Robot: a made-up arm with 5 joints.
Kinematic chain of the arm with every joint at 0, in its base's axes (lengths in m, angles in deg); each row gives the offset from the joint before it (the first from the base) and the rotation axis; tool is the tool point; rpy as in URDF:
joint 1: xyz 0 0 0.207 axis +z
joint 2: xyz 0 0 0 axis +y
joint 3: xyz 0.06 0 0.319 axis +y
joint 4: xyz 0.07 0 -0.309 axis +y
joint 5: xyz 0.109 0 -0.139 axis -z
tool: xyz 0 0 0 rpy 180 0 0
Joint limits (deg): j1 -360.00..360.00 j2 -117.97..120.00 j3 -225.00..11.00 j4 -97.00..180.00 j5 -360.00..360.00
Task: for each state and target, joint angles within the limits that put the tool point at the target. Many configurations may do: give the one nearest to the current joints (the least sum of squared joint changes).
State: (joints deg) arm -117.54 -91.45 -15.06 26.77 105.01
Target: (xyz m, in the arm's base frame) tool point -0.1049 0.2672 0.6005
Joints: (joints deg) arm -68.57 -117.97 -42.03 12.56 105.01
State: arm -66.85 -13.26 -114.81 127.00 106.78
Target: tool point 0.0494 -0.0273 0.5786
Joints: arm -28.93 -43.34 -90.71 152.87 106.78
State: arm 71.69 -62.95 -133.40 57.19 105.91
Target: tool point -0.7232 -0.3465 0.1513
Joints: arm 25.60 -108.95 -158.98 52.49 105.91
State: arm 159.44 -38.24 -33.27 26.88 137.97
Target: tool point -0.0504 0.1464 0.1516
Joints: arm 109.00 -48.02 -0.30 61.47 137.97
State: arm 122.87 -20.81 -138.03 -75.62 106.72
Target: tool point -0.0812 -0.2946 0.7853
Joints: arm 74.59 -29.99 -142.12 -74.10 106.72
